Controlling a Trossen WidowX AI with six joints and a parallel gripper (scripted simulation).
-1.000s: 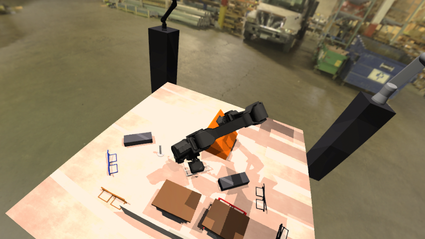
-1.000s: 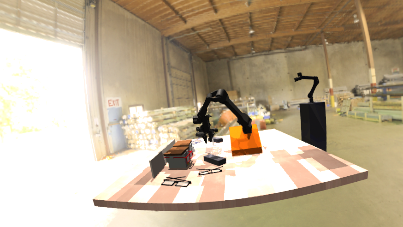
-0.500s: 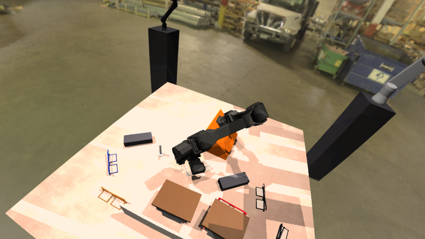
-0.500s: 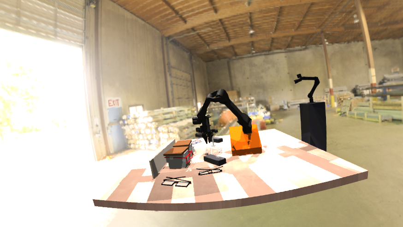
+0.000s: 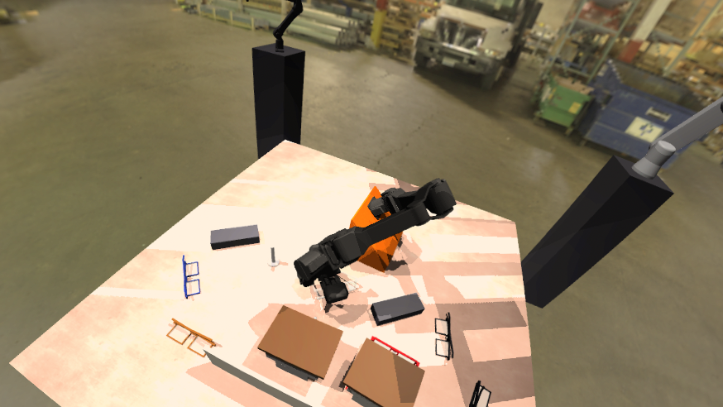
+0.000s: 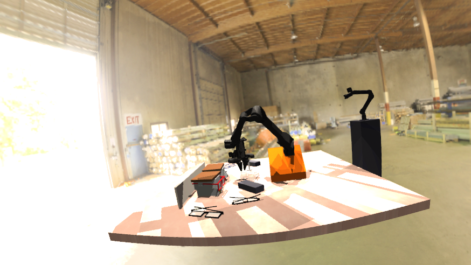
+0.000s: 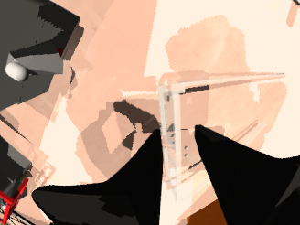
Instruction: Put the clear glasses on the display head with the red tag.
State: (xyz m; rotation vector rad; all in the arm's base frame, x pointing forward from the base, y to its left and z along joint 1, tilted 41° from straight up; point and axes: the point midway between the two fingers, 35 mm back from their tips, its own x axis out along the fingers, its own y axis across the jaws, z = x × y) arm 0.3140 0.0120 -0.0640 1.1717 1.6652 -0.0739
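My gripper tip is 210 mm to the left of the small post, 30 mm past it and 30 mm above it. Round my gripper tip: white panel (300 mm ahead, 140 mm to the left).
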